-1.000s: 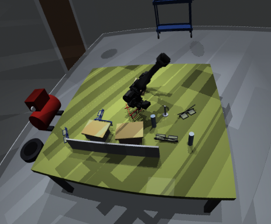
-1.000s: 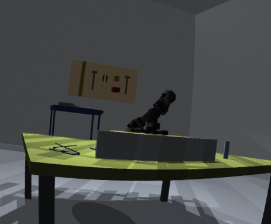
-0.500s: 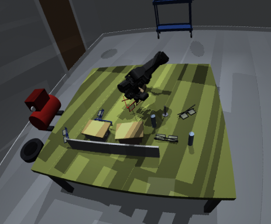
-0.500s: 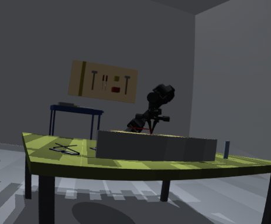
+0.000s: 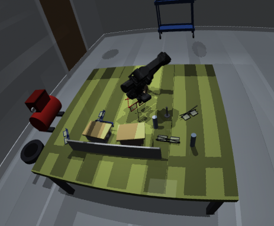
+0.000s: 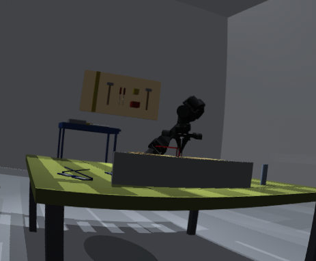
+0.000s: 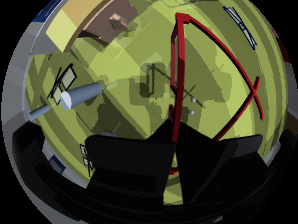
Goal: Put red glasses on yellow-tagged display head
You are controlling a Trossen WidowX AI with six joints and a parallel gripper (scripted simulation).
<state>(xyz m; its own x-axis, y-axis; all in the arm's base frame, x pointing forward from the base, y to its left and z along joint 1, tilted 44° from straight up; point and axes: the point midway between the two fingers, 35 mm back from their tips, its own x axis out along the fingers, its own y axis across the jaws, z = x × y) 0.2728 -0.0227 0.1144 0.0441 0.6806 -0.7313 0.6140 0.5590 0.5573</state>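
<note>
The grey post lies 17 cm to the left of my gripper tip and 10 cm below it. From my gripper tip the other things lie so: grey board: 34 cm ahead, 12 cm to the right, 7 cm below; then tan head: 21 cm ahead, 2 cm to the right, 6 cm below.
</note>
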